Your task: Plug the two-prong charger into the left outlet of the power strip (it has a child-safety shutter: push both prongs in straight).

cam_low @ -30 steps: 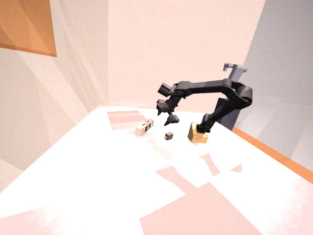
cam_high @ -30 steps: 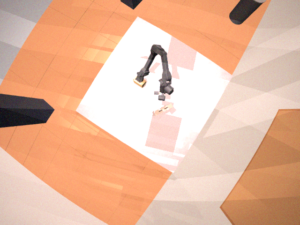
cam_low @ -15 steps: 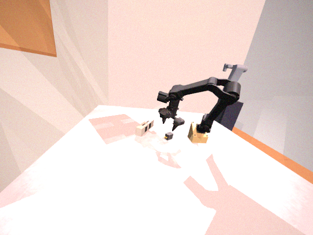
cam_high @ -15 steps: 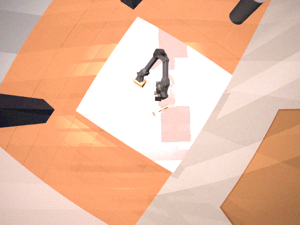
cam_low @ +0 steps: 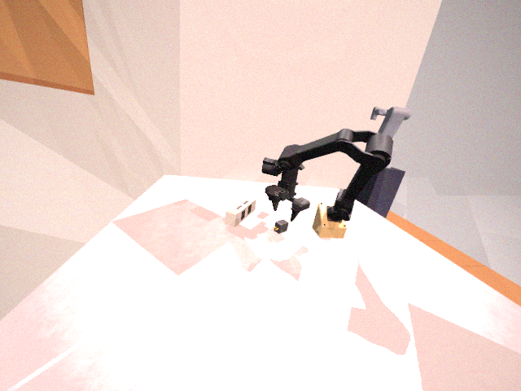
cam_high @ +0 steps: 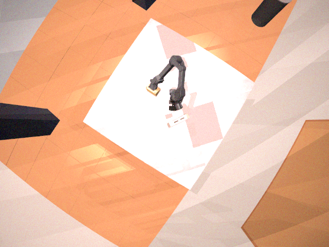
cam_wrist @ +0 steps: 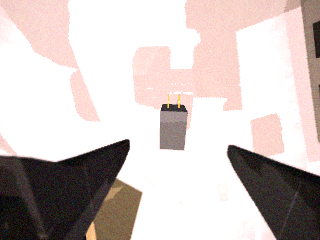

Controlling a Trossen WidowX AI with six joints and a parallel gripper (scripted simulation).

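My gripper tip is now 50 mm above the charger, 10 mm to the right of it and 10 mm short of it.
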